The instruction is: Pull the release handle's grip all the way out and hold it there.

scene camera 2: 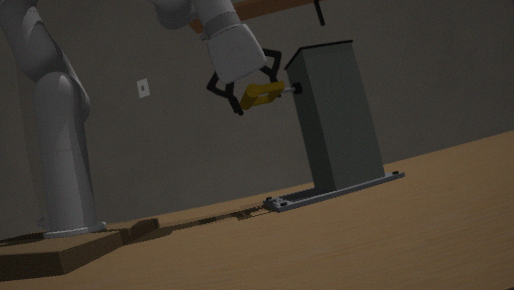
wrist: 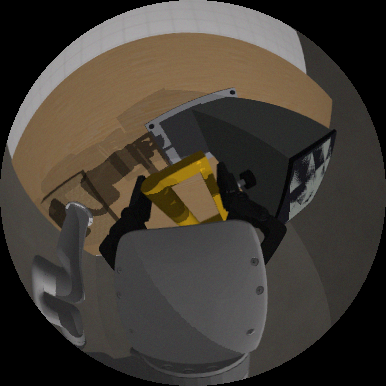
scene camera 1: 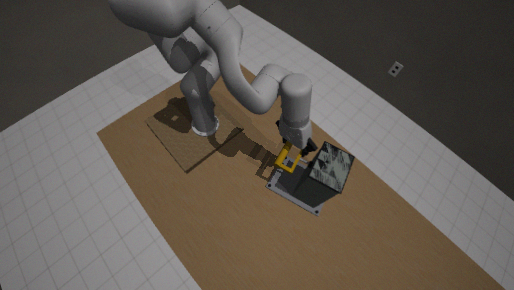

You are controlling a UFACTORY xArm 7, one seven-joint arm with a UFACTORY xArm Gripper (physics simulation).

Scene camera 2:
grey base plate: 312,195
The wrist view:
my gripper: 181,177
grey base plate: 176,131
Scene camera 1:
my gripper: 295,147
grey base plate: 281,182
